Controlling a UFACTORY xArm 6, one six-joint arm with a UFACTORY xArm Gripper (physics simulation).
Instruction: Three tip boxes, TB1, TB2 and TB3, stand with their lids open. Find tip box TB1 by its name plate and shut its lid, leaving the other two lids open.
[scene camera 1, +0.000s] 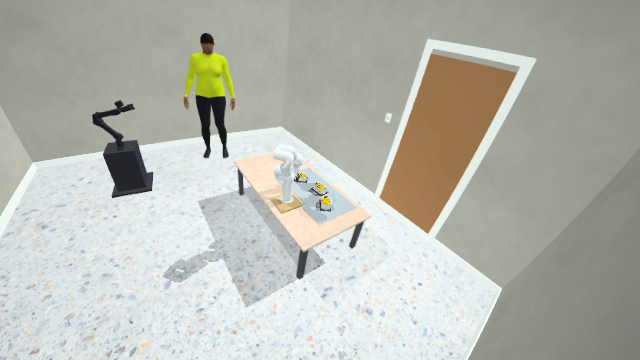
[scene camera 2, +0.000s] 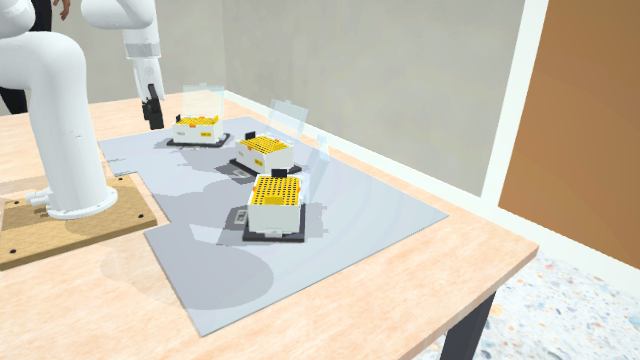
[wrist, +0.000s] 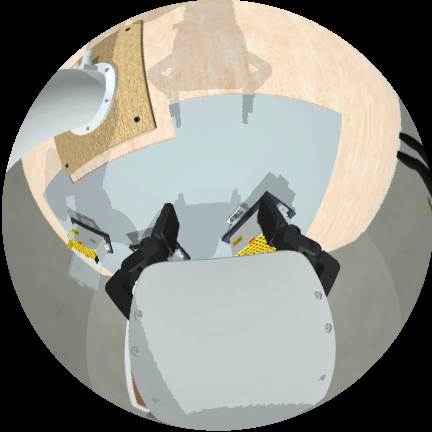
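Seen in the pictures: gripper, fingertip midpoint: (scene camera 1: 294, 179) (scene camera 2: 154, 124) (wrist: 217, 209); arm's base at its link origin: (scene camera 1: 286, 199) (scene camera 2: 83, 203) (wrist: 88, 97).
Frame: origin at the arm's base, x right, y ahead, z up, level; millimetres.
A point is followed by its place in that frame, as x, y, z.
Three white tip boxes with yellow racks stand with clear lids raised: the far box (scene camera 1: 301, 177) {-250, 288, 44} (scene camera 2: 197, 135) {-247, 288, 21} (wrist: 257, 245), the middle box (scene camera 1: 319, 188) (scene camera 2: 265, 156) {44, 369, 46} (wrist: 180, 254) {-96, 377, 9} and the near box (scene camera 1: 325, 203) {249, 285, 62} (scene camera 2: 275, 218) (wrist: 82, 248) {206, 315, 48}. In scene camera 2 the far lid (scene camera 2: 203, 101) {-351, 338, 90}, middle lid (scene camera 2: 288, 118) {-40, 468, 100} and near lid (scene camera 2: 319, 167) {296, 355, 120} are upright or leaning back. The name plates are too small or blurred to read surely. My gripper (scene camera 2: 154, 125) {-191, 173, 84} (wrist: 217, 209) {-191, 173, 84} is open and empty, above and left of the far box in scene camera 2. In the wrist view the left finger partly hides the middle box.
The boxes stand on a grey mat (scene camera 2: 350, 200) {217, 482, -9} (wrist: 200, 150) {-173, 135, -9} on the wooden table (scene camera 1: 325, 235) {540, 114, -13} (scene camera 2: 390, 280) {443, 394, -12}. The arm's base board (scene camera 2: 135, 197) {21, 95, 0} (wrist: 132, 100) {-85, 44, -2} is beside the mat. A person (scene camera 1: 209, 75) and a black arm on a pedestal (scene camera 1: 125, 167) stand away from the table.
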